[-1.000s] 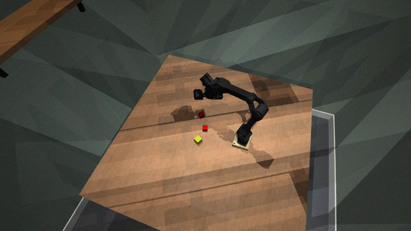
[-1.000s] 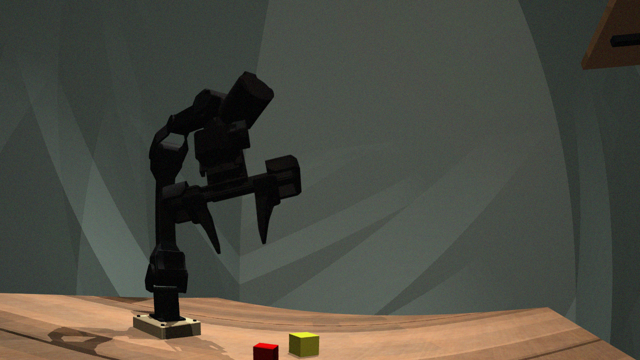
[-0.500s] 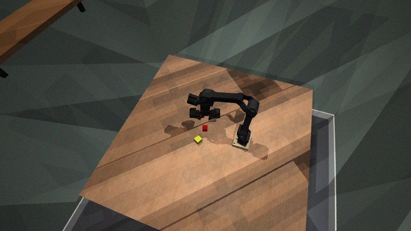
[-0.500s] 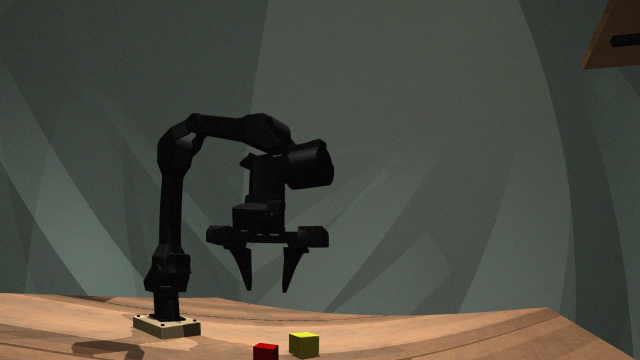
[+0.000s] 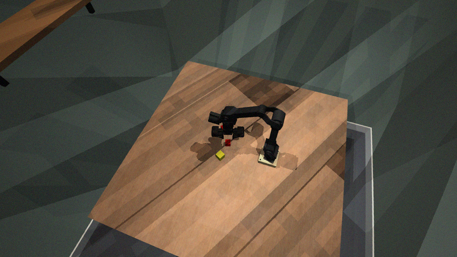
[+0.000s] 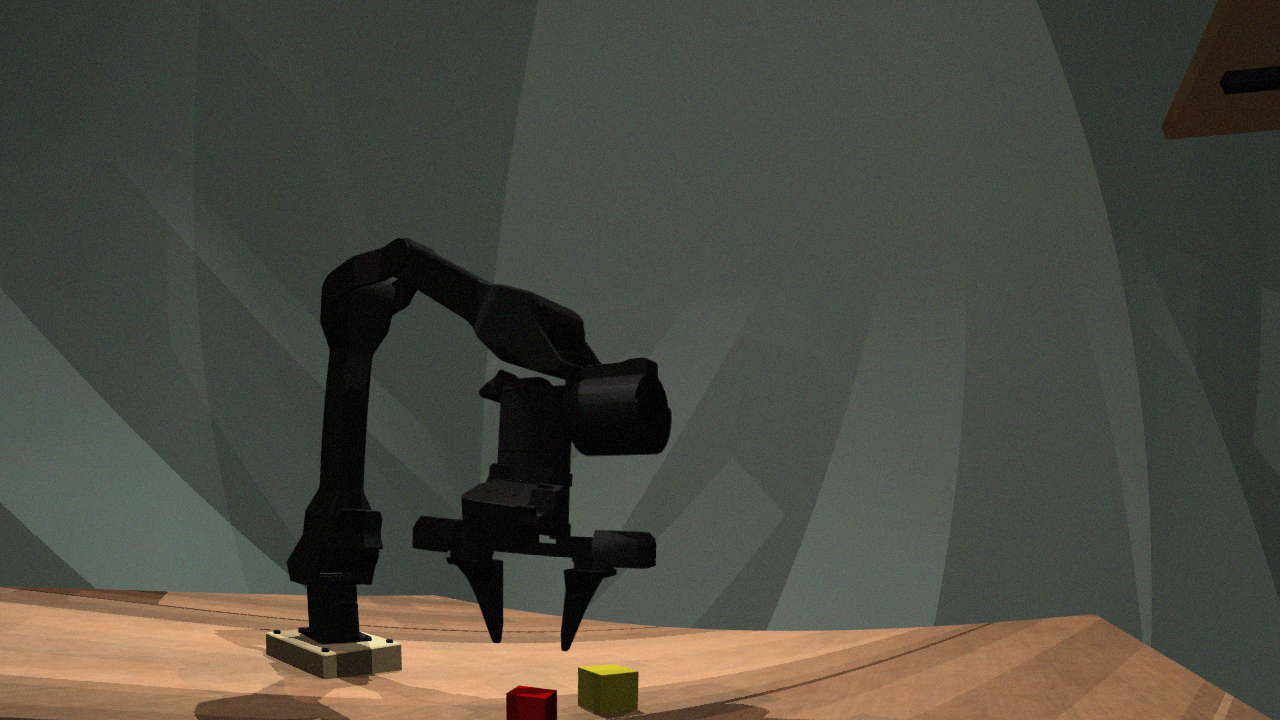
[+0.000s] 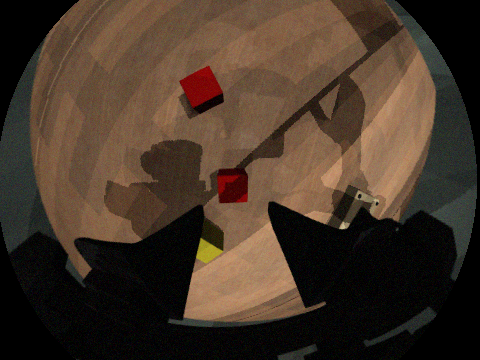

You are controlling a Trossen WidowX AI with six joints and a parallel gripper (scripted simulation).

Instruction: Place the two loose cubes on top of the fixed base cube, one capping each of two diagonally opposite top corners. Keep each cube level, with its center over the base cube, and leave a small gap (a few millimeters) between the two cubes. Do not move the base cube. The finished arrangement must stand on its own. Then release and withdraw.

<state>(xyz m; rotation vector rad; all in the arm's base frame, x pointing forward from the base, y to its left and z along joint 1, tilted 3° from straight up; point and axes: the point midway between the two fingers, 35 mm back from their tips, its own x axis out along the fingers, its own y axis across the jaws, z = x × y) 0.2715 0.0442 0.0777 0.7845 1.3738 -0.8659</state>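
The yellow cube is 100 mm to the left of my gripper tip and 50 mm below it.
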